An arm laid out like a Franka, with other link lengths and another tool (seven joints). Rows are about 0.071 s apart.
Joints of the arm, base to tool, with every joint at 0 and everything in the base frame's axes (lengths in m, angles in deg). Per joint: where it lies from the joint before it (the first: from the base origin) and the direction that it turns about. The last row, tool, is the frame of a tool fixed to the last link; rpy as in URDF.
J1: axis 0 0 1 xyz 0 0 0.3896
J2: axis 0 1 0 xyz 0 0 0
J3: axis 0 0 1 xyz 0 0 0.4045
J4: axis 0 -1 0 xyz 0.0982 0 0
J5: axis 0 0 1 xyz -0.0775 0 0.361
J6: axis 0 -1 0 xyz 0 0 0
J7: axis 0 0 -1 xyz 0.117 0 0
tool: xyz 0.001 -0.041 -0.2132 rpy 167.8 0 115.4
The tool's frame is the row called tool.
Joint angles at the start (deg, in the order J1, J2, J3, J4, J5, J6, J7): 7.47, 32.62, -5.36, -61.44, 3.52, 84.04, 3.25
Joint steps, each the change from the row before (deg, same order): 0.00, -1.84, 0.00, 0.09, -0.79, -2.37, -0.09; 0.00, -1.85, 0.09, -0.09, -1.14, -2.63, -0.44; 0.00, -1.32, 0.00, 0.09, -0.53, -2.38, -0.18; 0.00, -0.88, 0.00, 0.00, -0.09, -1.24, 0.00; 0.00, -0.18, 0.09, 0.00, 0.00, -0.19, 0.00; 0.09, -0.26, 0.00, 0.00, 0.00, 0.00, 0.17; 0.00, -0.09, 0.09, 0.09, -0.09, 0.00, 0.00; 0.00, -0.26, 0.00, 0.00, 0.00, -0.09, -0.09; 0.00, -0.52, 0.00, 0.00, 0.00, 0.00, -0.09; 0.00, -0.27, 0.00, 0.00, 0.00, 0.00, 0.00; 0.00, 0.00, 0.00, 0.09, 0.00, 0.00, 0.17; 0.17, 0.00, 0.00, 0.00, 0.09, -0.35, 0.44
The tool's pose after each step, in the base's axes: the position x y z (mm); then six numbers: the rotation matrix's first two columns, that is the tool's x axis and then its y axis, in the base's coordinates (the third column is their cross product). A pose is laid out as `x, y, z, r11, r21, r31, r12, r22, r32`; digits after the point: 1 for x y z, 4 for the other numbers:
730.1, 12.6, 521.2, -0.4166, 0.9066, 0.0678, 0.9090, 0.4143, 0.0453
715.2, 7.8, 541.1, -0.4236, 0.9039, 0.0597, 0.9058, 0.4229, 0.0254
702.5, 4.7, 555.4, -0.4246, 0.9034, 0.0599, 0.9052, 0.4250, 0.0071
694.8, 3.7, 564.7, -0.4237, 0.9037, 0.0620, 0.9054, 0.4245, 0.0011
693.5, 4.4, 566.6, -0.4249, 0.9030, 0.0630, 0.9049, 0.4257, 0.0012
692.6, 5.4, 569.7, -0.4240, 0.9036, 0.0610, 0.9054, 0.4245, 0.0054
692.6, 5.9, 571.5, -0.4255, 0.9030, 0.0591, 0.9048, 0.4258, 0.0079
691.4, 5.7, 574.5, -0.4270, 0.9024, 0.0587, 0.9041, 0.4271, 0.0109
689.8, 5.5, 580.7, -0.4289, 0.9016, 0.0562, 0.9033, 0.4285, 0.0196
688.9, 5.4, 583.9, -0.4291, 0.9016, 0.0547, 0.9032, 0.4285, 0.0241
689.0, 5.4, 584.6, -0.4267, 0.9028, 0.0536, 0.9044, 0.4259, 0.0254
687.2, 7.7, 584.1, -0.4222, 0.9048, 0.0559, 0.9065, 0.4218, 0.0199

